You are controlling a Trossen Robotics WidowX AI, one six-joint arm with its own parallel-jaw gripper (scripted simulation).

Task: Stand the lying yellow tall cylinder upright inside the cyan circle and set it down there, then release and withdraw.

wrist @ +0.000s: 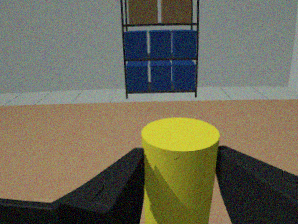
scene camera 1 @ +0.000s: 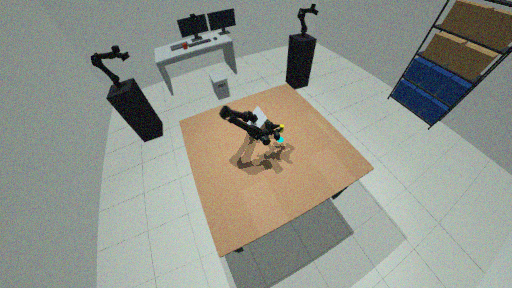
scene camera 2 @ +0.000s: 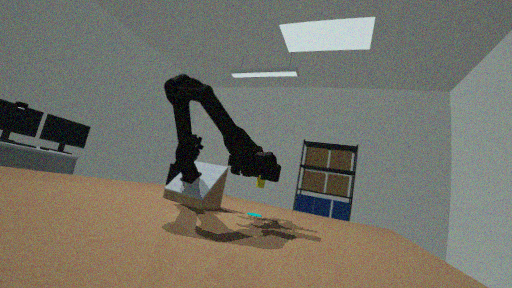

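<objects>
My gripper (wrist: 179, 157) is holding a yellow tall cylinder.
</objects>
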